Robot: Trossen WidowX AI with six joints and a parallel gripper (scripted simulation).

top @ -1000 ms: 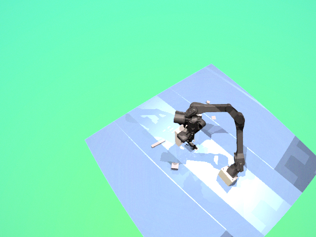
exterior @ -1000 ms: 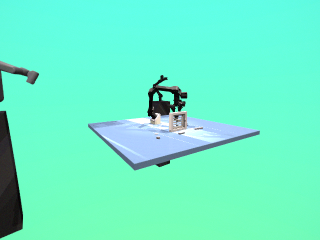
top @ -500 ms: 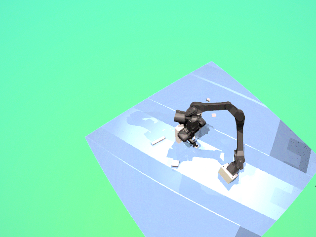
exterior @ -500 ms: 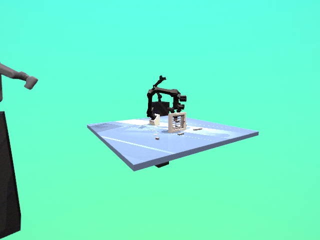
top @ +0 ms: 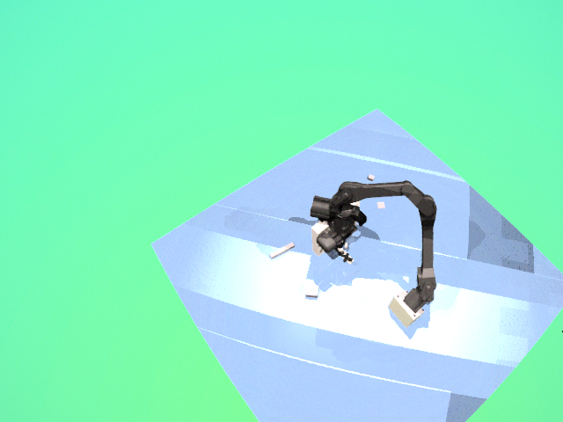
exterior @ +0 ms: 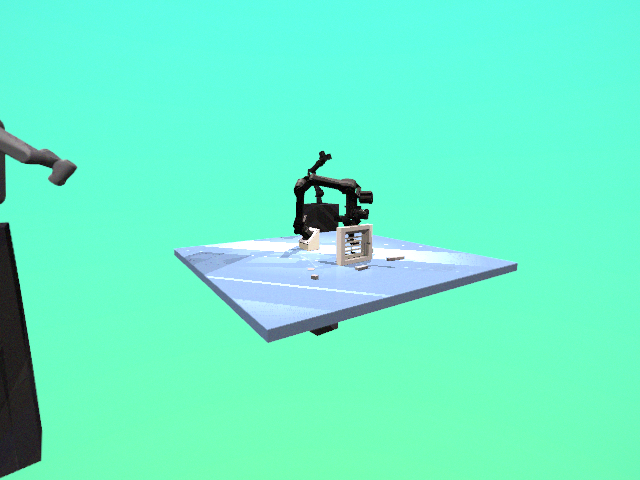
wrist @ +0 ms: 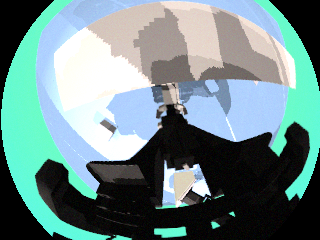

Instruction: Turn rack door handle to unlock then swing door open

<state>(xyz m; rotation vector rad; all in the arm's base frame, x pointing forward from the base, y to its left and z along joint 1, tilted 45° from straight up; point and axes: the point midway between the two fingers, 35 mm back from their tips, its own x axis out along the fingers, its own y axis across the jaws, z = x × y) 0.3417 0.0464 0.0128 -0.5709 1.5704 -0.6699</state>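
My gripper tip is now 1 cm past the dark upright handle and 2 cm above it. From my gripper tip the other things lie so: grey bar: 17 cm ahead, 15 cm to the left, 11 cm below.
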